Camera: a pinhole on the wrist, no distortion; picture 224 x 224 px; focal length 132.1 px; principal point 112.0 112.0 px. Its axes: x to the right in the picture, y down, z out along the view. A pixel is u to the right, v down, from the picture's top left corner.
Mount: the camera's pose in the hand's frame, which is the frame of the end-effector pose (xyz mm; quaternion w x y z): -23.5 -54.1 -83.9 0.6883 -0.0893 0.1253 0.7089
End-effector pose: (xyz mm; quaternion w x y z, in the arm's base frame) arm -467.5 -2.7 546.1 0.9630 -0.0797 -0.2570 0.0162
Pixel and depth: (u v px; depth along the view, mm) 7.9 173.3 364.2
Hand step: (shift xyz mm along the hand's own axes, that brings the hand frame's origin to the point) -165.0 -221.8 358.1
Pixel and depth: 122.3 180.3 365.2
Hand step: -196.3 78.9 265.8
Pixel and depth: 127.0 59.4 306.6
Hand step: 111.2 73.8 191.1
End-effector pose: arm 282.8 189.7 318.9 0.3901 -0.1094 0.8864 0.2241
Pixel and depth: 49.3 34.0 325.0
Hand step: 188.6 -99.5 261.3
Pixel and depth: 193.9 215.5 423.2
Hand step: -344.7 316.3 258.9
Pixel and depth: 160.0 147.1 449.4
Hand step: -128.0 234.2 301.9
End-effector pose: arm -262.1 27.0 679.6 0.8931 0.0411 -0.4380 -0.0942
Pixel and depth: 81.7 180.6 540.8
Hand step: -274.5 -15.7 483.8
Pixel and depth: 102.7 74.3 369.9
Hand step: 99.8 34.5 270.5
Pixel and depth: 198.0 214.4 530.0
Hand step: -421.9 425.6 340.3
